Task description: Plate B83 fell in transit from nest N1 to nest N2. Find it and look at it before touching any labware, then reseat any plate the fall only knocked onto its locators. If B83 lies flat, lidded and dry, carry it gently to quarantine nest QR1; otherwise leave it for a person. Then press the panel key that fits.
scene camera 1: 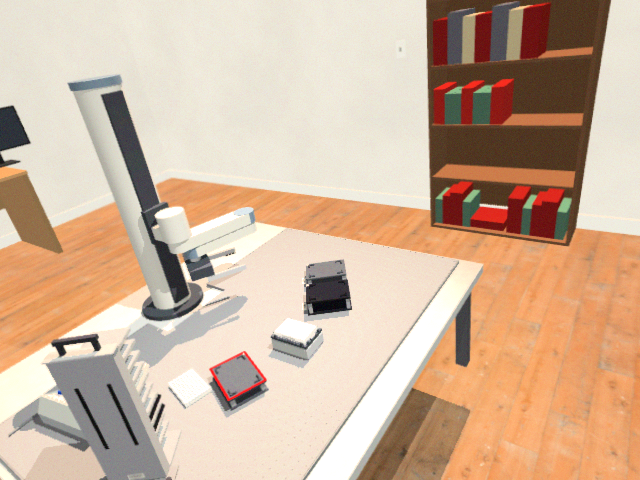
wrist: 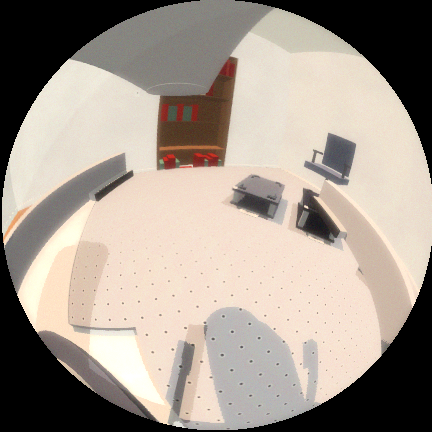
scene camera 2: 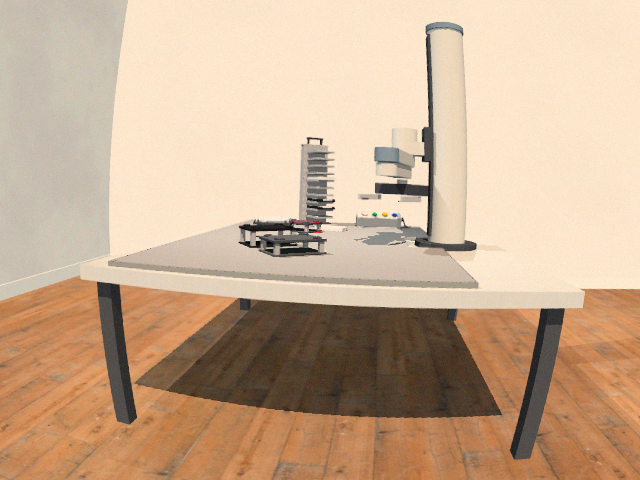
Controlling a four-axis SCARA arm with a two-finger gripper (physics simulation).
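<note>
My gripper is open and empty, high above the mat near the arm's column. A flat white plate-like piece lies on the mat beside the red-rimmed nest; its label, lid and any wetness cannot be made out. A white plate sits on the light grey shaker block. A grey nest and a black nest stand side by side with no plate seen on them. Nest labels are unreadable. The key panel has white, green, amber and blue keys.
A tall grey plate hotel with many shelves stands near the panel, beyond the red-rimmed nest. The arm's column rises at the table's edge. A bookcase and a chair stand off the table.
</note>
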